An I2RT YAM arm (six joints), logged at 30 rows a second.
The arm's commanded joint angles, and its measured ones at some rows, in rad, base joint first. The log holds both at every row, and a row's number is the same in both.
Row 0, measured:
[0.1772 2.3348 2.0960 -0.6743 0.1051 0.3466]
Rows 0 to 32, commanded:
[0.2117 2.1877 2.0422 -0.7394 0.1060 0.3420]
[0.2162 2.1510 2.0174 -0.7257 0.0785 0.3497]
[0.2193 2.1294 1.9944 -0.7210 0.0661 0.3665]
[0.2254 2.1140 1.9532 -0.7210 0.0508 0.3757]
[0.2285 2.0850 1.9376 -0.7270 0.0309 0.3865]
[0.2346 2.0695 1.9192 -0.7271 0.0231 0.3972]
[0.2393 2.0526 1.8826 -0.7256 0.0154 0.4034]
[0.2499 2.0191 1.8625 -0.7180 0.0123 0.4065]
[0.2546 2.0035 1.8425 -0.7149 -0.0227 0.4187]
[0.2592 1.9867 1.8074 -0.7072 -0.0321 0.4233]
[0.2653 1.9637 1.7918 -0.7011 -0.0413 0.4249]
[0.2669 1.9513 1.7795 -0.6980 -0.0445 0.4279]
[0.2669 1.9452 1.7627 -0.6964 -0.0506 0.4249]
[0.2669 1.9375 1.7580 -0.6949 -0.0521 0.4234]
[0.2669 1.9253 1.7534 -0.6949 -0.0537 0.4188]
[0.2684 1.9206 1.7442 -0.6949 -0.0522 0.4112]
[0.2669 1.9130 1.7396 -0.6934 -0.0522 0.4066]
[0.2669 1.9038 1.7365 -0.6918 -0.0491 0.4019]
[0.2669 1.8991 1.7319 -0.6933 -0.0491 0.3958]
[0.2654 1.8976 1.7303 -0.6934 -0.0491 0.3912]
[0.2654 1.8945 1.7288 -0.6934 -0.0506 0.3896]
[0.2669 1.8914 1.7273 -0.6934 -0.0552 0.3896]
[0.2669 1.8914 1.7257 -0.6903 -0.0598 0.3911]
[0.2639 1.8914 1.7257 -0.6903 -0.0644 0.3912]
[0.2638 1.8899 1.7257 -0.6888 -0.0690 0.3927]
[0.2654 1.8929 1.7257 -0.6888 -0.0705 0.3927]
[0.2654 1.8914 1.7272 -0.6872 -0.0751 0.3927]
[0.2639 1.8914 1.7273 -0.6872 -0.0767 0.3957]
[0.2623 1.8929 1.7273 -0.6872 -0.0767 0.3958]
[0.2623 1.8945 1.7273 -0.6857 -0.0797 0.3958]
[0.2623 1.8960 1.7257 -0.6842 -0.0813 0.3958]
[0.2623 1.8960 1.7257 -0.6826 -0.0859 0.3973]
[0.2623 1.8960 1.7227 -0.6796 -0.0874 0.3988]
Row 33, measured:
[0.2646 1.9564 1.7218 -0.7116 -0.0666 0.3992]
